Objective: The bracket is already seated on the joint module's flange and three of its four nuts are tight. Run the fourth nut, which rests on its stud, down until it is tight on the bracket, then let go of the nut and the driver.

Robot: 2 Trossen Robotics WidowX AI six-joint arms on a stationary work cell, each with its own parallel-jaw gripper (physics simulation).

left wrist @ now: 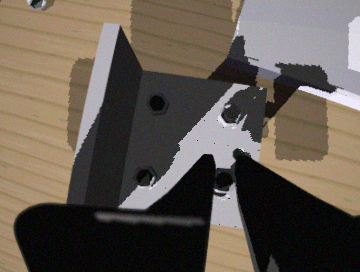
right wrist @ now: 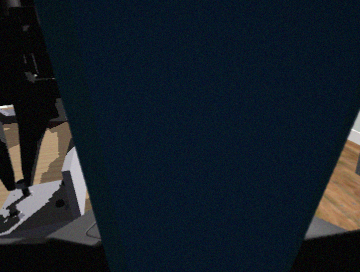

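Where they show: left gripper, fingertip midpoint: (left wrist: 223, 164) (right wrist: 20, 188); left arm's base, link origin: (right wrist: 51, 76).
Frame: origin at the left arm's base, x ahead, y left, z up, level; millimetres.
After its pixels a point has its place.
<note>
The grey angle bracket (left wrist: 195, 135) {x 463, y 293, z -43 mm} (right wrist: 42, 202) {x 457, y 293, z -43 mm} lies with its plate flat and one wall upright. Three nuts, at the upper left (left wrist: 157, 103) {x 464, y 316, z -35 mm}, upper right (left wrist: 231, 114) {x 479, y 285, z -35 mm} and lower left (left wrist: 146, 177) {x 434, y 300, z -35 mm}, sit on it. My left gripper (left wrist: 223, 164) {x 458, y 276, z -29 mm} (right wrist: 20, 188) {x 458, y 276, z -29 mm} is shut on the fourth nut (left wrist: 223, 180) {x 452, y 273, z -25 mm} (right wrist: 21, 184) {x 456, y 276, z -26 mm}, at the top of the bare stud (left wrist: 240, 153) {x 468, y 270, z -45 mm}; whether the nut is threaded is hidden. My right gripper (right wrist: 200, 255) is shut on the driver, whose dark blue handle (right wrist: 200, 125) fills much of the right wrist view. A silver socket tip (left wrist: 37, 3) {x 487, y 468, z -97 mm} shows at the left wrist view's top left.
A pale grey block (left wrist: 295, 35) {x 582, y 275, z -105 mm} stands beyond the bracket's right corner, close to it. The wooden table top (left wrist: 30, 110) {x 411, y 419, z -109 mm} lies around the bracket. The left arm's dark body (right wrist: 30, 60) {x 420, y 289, z 76 mm} rises at the left of the right wrist view, close to the driver handle.
</note>
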